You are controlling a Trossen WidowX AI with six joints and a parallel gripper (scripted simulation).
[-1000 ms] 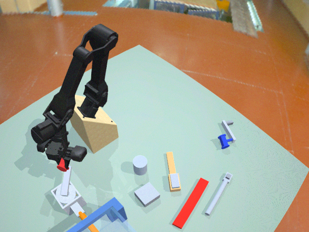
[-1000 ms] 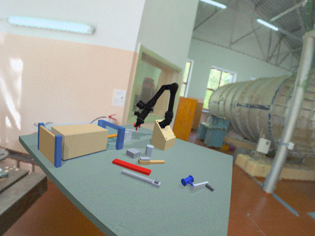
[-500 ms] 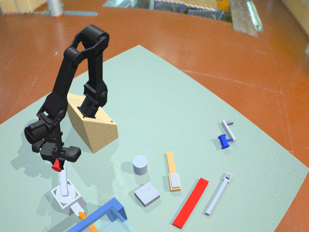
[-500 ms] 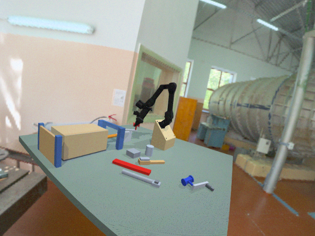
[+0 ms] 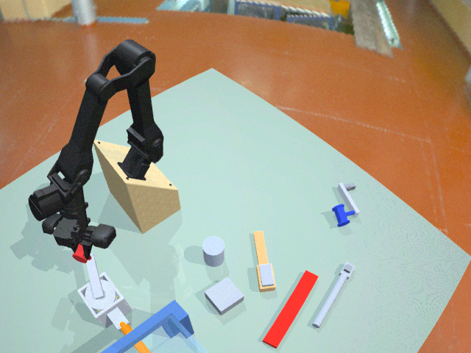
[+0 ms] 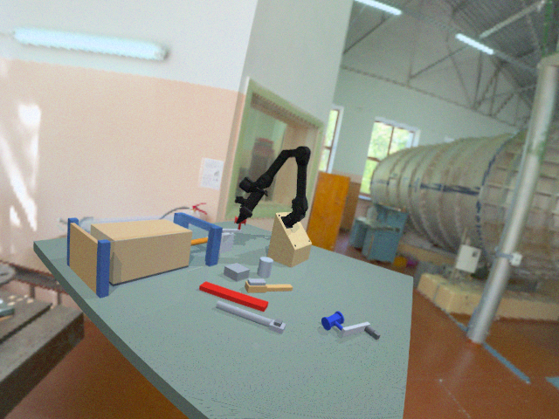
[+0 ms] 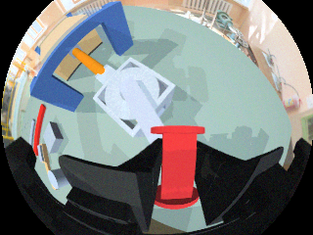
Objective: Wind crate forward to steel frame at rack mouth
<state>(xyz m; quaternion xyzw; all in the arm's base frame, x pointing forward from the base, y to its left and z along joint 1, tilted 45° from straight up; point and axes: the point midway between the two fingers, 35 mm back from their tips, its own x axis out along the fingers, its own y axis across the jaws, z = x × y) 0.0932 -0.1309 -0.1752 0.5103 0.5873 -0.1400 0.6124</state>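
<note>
Now: gripper tip 30 mm short of the winch handle and 30 mm above it. Also, from my gripper tip: pale grey winch 70 mm ahead, 20 mm to the right, 100 mm below; then red knob 10 mm behind, 10 mm to the left; then blue frame 250 mm ahead, 10 mm to the right, 30 mm below.
</note>
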